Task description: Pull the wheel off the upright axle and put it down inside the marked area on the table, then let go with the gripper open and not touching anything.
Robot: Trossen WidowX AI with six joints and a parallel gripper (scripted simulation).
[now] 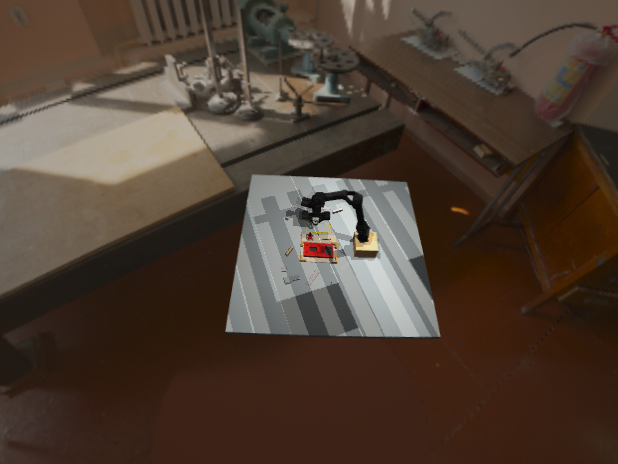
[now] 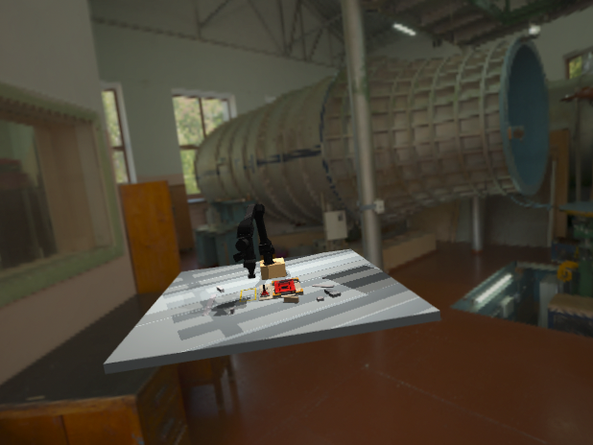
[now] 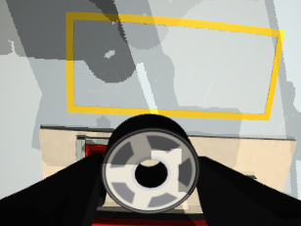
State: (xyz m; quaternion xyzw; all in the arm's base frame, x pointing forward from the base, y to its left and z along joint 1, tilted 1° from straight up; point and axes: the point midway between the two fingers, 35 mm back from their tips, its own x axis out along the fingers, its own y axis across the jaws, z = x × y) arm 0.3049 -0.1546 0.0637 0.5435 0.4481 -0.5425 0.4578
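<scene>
My gripper tip is now 40 mm short of the axle, 50 mm to the right of it and 70 mm above it. From my gripper tip the other things lie so: wheel (right at my gripper tip).
</scene>
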